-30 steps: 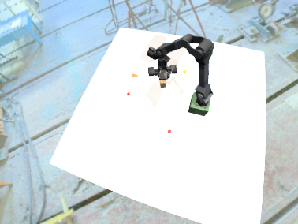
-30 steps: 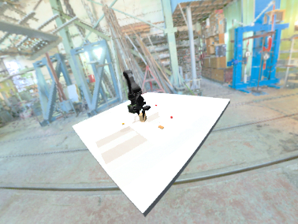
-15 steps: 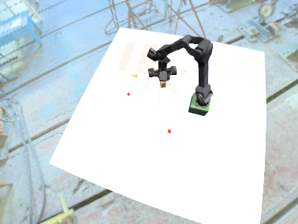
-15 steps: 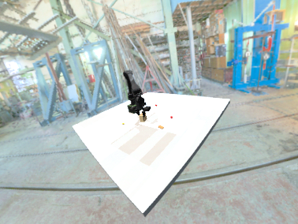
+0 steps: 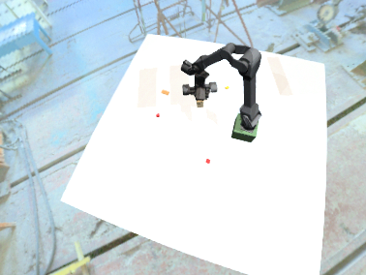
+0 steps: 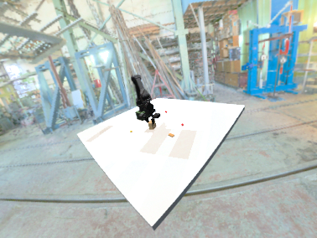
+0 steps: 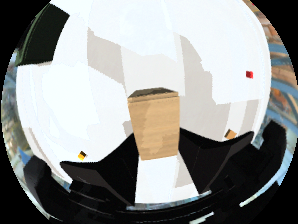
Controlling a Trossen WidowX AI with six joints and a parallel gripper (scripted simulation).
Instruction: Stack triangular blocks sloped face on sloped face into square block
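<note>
The tan triangular block is 10 mm above my gripper tip.
</note>
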